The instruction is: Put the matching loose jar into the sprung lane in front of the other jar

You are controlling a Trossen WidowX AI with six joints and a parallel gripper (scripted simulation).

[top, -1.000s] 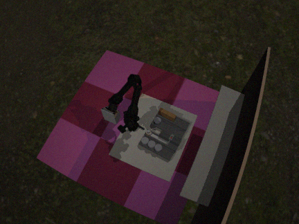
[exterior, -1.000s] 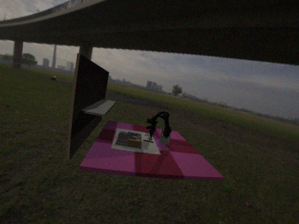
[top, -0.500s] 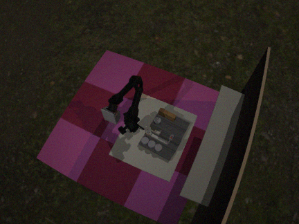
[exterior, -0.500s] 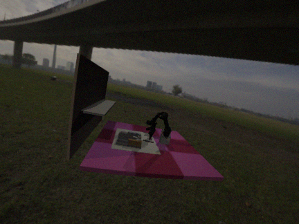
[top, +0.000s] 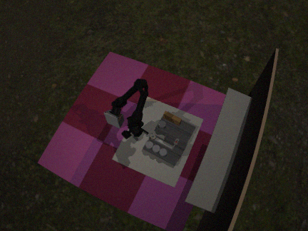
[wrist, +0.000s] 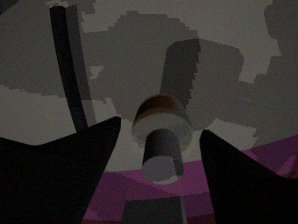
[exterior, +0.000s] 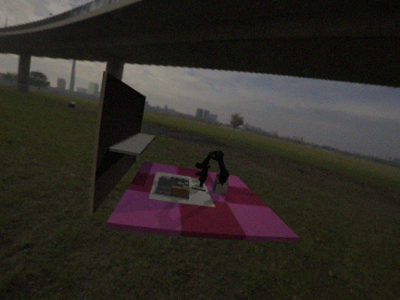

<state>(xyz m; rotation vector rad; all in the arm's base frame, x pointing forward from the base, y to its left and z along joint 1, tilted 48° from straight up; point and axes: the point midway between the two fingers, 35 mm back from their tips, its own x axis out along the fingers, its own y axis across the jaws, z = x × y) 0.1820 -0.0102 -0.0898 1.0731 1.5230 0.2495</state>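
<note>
The thin black bar lies 5 cm ahead of my gripper tip, 6 cm to the left of it and 2 cm below it. Round my gripper tip: grey lane tray (31 cm ahead, 1 cm to the left, 1 cm below); then pusher plate (27 cm ahead, 2 cm to the left, 2 cm above); then grey shelf (67 cm ahead, 3 cm to the right, 34 cm above).
</note>
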